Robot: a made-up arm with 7 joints.
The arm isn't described. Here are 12 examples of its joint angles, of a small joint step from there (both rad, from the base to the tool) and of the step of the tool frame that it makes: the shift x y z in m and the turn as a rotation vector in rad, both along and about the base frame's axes.
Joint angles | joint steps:
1: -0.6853 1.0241 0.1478 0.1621 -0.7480 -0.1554 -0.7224 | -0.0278 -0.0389 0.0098 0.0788 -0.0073 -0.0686 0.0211
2: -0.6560 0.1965 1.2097 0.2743 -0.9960 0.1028 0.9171 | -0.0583 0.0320 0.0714 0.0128 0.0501 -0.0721 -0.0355
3: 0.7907 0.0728 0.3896 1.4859 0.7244 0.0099 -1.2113 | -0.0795 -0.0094 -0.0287 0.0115 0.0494 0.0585 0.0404
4: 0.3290 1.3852 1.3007 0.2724 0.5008 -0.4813 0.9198 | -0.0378 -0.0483 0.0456 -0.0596 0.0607 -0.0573 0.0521
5: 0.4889 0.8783 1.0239 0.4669 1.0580 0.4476 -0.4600 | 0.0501 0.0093 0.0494 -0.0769 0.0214 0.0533 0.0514
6: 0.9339 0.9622 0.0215 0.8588 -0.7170 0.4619 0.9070 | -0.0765 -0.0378 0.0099 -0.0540 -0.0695 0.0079 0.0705
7: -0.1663 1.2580 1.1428 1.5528 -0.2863 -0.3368 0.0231 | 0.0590 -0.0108 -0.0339 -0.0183 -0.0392 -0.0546 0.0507
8: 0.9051 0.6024 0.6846 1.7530 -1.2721 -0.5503 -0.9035 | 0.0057 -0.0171 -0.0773 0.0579 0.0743 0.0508 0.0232
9: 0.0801 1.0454 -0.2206 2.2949 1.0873 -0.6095 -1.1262 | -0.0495 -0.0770 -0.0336 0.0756 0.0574 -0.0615 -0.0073
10: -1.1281 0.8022 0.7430 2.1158 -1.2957 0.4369 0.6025 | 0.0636 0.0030 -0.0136 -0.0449 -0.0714 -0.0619 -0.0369
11: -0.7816 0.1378 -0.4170 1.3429 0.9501 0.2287 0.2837 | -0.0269 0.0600 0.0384 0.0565 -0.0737 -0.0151 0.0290
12: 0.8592 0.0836 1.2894 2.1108 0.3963 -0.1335 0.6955 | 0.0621 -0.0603 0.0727 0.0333 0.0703 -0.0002 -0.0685
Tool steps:
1: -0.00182 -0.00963 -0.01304 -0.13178 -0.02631 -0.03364
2: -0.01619 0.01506 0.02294 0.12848 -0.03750 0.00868
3: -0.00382 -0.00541 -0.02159 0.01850 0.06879 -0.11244
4: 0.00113 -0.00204 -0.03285 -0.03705 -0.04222 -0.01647
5: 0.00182 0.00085 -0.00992 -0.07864 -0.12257 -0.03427
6: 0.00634 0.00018 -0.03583 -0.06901 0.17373 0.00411
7: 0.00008 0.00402 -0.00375 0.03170 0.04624 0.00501
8: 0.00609 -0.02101 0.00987 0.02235 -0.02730 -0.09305
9: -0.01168 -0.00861 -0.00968 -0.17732 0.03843 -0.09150
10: 0.00409 0.00800 -0.00584 0.06834 -0.00675 -0.05405
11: 0.00142 0.02016 0.00982 0.06122 -0.08134 -0.05996
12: 0.00254 -0.01326 -0.00635 -0.11061 -0.16467 -0.01293
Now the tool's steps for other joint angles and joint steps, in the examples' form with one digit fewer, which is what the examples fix.
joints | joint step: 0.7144 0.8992 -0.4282 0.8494 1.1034 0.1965 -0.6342 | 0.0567 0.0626 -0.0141 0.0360 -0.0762 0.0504 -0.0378
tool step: -0.0030 0.0055 0.0282 0.1207 0.0138 0.0375
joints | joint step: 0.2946 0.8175 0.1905 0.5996 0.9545 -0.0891 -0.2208 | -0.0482 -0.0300 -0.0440 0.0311 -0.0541 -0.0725 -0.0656
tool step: 0.0012 -0.0151 -0.0167 0.0807 0.0634 0.0008
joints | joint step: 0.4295 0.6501 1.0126 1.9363 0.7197 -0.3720 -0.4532 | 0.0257 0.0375 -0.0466 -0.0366 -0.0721 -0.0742 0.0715
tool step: 0.0094 0.0049 0.0062 0.1218 0.0203 0.0751
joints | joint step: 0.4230 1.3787 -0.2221 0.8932 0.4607 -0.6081 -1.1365 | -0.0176 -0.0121 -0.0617 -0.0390 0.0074 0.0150 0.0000
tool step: 0.0003 0.0032 -0.0172 -0.0240 0.0890 0.0331
